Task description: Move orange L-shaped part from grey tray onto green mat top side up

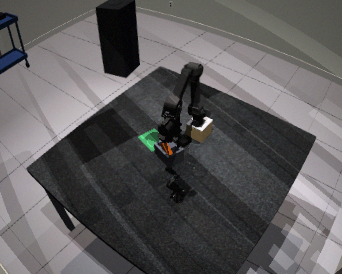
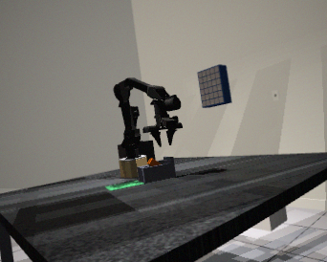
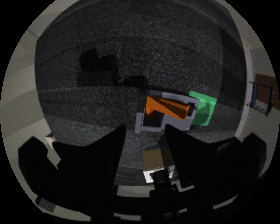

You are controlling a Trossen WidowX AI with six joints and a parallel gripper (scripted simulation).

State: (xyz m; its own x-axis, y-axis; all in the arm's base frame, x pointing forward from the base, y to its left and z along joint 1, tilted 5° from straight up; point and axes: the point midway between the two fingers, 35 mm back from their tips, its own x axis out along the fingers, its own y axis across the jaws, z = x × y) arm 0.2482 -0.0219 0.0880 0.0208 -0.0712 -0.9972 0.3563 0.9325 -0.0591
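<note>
My gripper tip is now 10 cm above the orange L-shaped part, 3 cm to the left of it and 2 cm past it. Also, from my gripper tip: green mat 19 cm to the right, 16 cm below, 11 cm behind.
</note>
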